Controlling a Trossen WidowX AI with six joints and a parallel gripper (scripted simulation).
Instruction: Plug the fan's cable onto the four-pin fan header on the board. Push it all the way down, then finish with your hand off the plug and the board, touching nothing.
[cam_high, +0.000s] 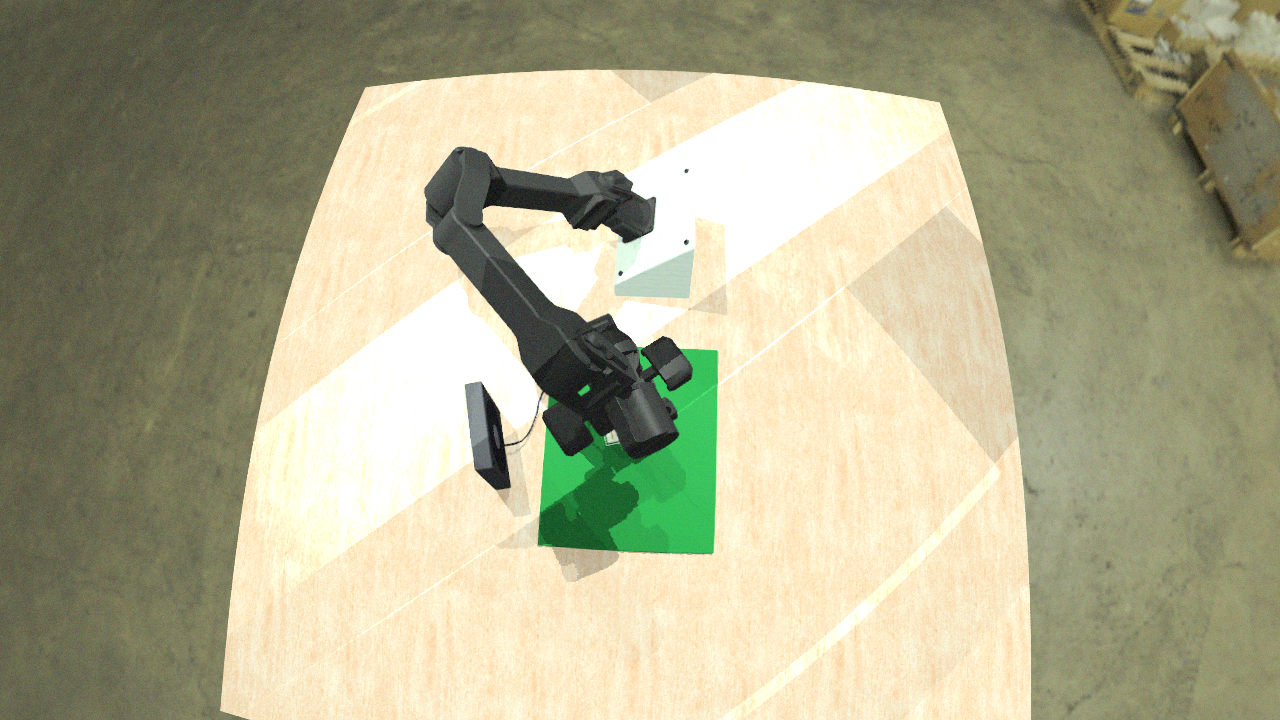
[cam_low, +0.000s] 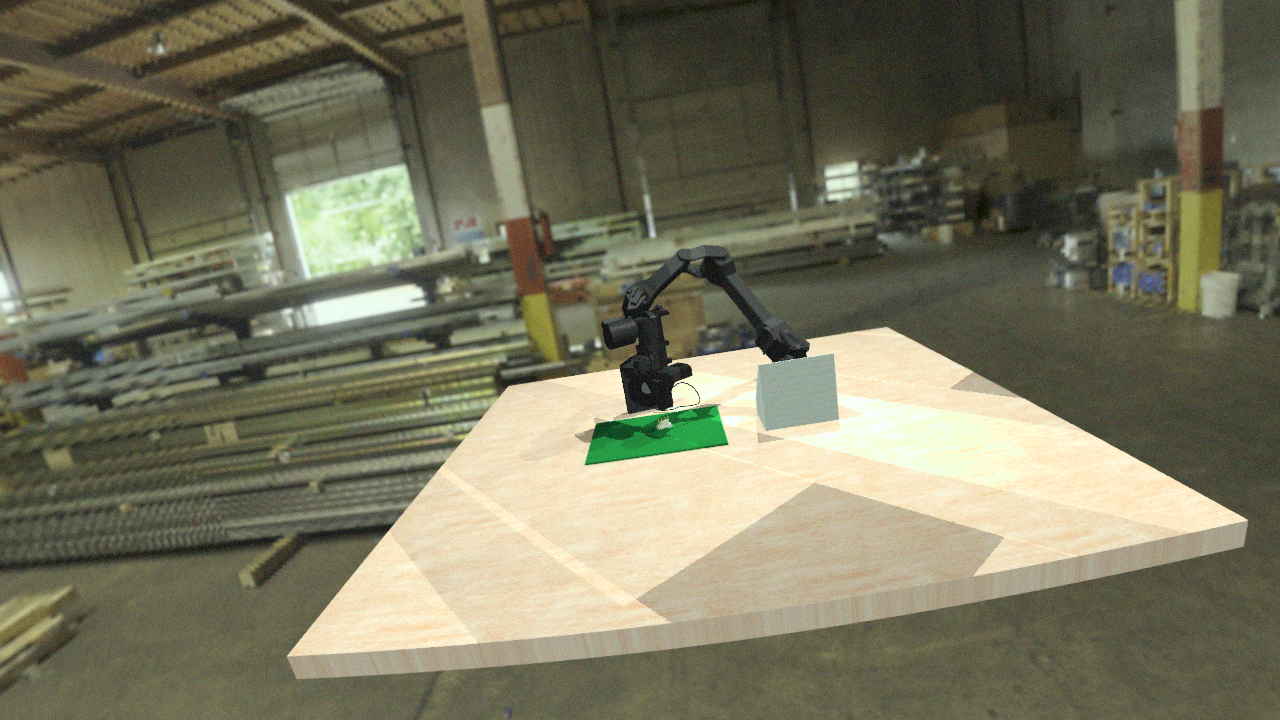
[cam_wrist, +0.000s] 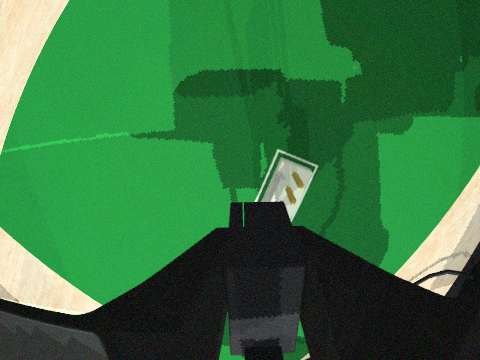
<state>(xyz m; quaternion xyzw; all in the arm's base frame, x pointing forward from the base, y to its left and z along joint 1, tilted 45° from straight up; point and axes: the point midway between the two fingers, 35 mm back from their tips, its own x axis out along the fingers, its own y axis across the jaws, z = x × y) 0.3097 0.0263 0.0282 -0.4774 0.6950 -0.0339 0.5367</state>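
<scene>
Right now the white four-pin fan header is 20 mm to the right of my gripper tip and 60 mm below it. The rest, counted from my gripper tip: dark grey fan plug (10 mm behind, 10 mm above); green board (20 mm ahead, 10 mm to the left, 80 mm below); black fan (40 mm ahead, 170 mm to the right).
</scene>
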